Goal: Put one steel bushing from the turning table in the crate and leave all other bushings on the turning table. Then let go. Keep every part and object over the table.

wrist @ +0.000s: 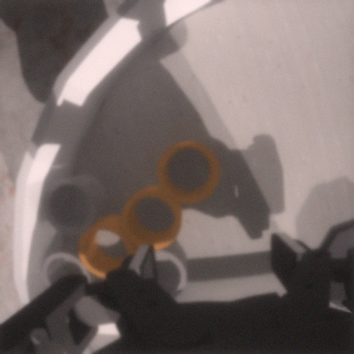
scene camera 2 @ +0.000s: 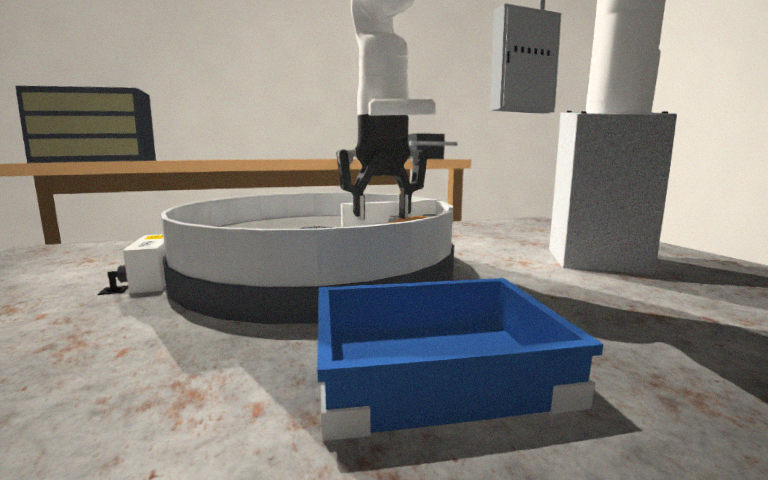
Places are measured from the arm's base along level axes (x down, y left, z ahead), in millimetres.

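Where they show: gripper, fingertip midpoint: [scene camera 2: 382, 218]; arm's base, link origin: [scene camera 2: 616, 112].
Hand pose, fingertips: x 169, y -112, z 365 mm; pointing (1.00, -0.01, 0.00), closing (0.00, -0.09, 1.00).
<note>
Each offset is from my fingertips to the top centre of the thing. "pt": to the spot under its first point.
The turning table [scene camera 2: 305, 254] [wrist: 100, 62] is a round pan with a pale wall. In the wrist view, a grey steel bushing [wrist: 183, 272] stands beside the left fingertip, which partly hides it. Another steel bushing [wrist: 47, 267] is at lower left, partly behind the gripper, and a shaded grey bushing [wrist: 95, 200] is above it. Three orange-bronze bushings [wrist: 215, 172] [wrist: 178, 217] [wrist: 87, 247] form a diagonal row. My gripper [scene camera 2: 381, 210] [wrist: 213, 256] is open and empty, its fingertips low over the pan. The blue crate {dx +28, dy +294, dz +80 mm} [scene camera 2: 453, 363] is in front; no bushing shows in its visible inside.
A white upright plate {pt dx +5, dy -26, dz +5 mm} [scene camera 2: 373, 219] stands inside the pan by the fingers. A white box {dx +20, dy -62, dz +330 mm} [scene camera 2: 143, 268] adjoins the pan's left side. The grey pedestal [scene camera 2: 611, 192] is at right. A wooden bench [scene camera 2: 226, 165] is behind, with a drawer unit [scene camera 2: 79, 124] on it.
</note>
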